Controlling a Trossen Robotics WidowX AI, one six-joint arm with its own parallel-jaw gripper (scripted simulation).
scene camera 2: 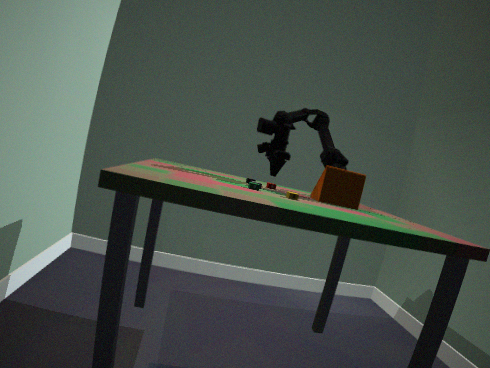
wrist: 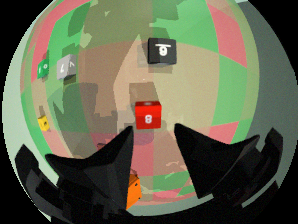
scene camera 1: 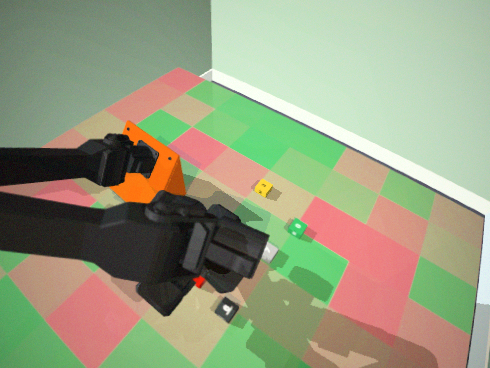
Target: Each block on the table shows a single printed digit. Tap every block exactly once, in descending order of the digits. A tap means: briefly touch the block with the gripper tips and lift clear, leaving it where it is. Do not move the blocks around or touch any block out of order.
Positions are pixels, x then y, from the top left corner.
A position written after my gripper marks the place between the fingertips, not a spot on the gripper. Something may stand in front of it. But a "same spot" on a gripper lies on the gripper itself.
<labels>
my gripper: scene camera 2 272, 176; wrist; scene camera 1
same spot on my gripper: [scene camera 1: 185, 285] = [wrist: 267, 164]
</labels>
